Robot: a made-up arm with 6 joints.
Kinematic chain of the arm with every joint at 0, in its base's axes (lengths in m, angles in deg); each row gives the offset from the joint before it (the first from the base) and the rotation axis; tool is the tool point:
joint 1: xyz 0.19 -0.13 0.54 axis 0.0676 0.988 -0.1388
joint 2: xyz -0.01 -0.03 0 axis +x
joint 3: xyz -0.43 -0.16 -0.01 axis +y
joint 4: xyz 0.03 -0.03 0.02 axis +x
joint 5: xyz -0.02 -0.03 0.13 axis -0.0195 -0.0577 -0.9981
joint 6: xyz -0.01 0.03 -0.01 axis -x
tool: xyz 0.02 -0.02 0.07
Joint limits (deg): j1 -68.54..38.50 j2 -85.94..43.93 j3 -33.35..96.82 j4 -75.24..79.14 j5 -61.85..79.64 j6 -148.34..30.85
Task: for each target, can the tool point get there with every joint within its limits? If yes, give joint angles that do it. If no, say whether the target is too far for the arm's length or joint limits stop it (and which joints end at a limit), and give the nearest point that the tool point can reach.
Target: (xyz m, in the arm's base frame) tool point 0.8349 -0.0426 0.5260
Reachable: no: joint limits stop it (at a limit: joint 1, joint 2, joint 3, joint 5, joint 6) | nearest point 0.3277 -0.3020 0.2536 | short by 0.631 m
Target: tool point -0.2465 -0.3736 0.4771
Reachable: yes | joints -19.81 34.02 -9.61 -35.01 -42.04 -18.37
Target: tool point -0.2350 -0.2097 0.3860
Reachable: yes | joints -52.82 -51.98 19.91 -28.25 37.17 -64.59
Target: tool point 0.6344 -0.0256 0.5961
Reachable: no: joint limits stop it (at a limit: joint 1, joint 2, joint 3, joint 5, joint 6) | nearest point 0.3001 -0.2707 0.2656 | short by 0.530 m
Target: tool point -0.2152 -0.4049 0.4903
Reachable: yes | joints -31.75 -28.54 42.37 20.08 48.66 -114.37
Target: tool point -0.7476 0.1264 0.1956
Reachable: no: too far | nearest point -0.4092 -0.0894 0.3399 | short by 0.427 m
